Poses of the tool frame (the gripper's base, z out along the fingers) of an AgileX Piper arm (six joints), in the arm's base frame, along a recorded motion.
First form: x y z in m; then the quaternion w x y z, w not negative.
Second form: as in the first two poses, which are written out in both.
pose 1, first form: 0.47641 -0.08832 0.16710 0.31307 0.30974 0.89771 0.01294
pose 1, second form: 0.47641 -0.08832 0.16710 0.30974 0.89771 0.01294 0.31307
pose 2, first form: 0.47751 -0.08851 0.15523 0.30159 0.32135 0.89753 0.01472
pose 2, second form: 0.47751 -0.08851 0.15523 0.32135 0.89753 0.01472 0.30159
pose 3, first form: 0.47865 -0.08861 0.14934 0.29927 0.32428 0.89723 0.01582
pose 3, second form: 0.47865 -0.08861 0.14934 0.32428 0.89723 0.01582 0.29927
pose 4, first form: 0.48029 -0.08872 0.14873 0.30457 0.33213 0.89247 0.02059
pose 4, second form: 0.48029 -0.08872 0.14873 0.33213 0.89247 0.02059 0.30457
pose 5, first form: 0.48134 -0.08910 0.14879 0.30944 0.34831 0.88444 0.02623
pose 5, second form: 0.48134 -0.08910 0.14879 0.34831 0.88444 0.02623 0.30944
